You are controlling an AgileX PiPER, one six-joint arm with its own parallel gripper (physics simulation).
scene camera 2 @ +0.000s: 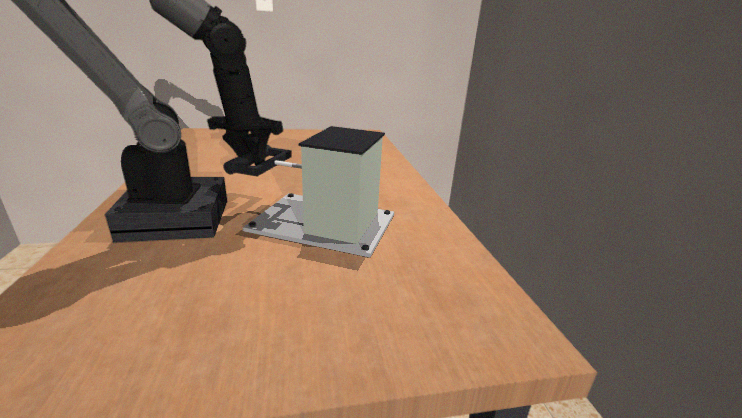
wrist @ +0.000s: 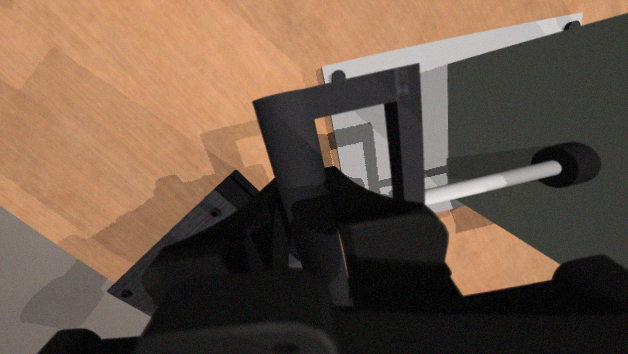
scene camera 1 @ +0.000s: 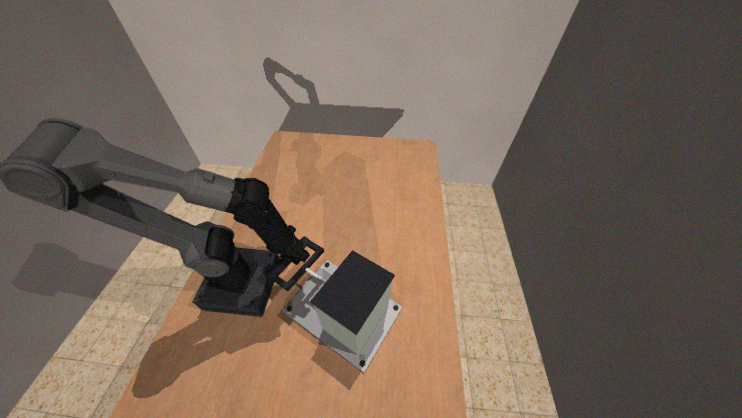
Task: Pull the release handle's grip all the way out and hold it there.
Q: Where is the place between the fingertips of my gripper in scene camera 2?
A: At 254,166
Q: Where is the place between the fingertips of my gripper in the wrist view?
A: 308,186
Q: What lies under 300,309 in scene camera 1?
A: A light grey plate.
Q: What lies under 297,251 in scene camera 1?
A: My gripper.
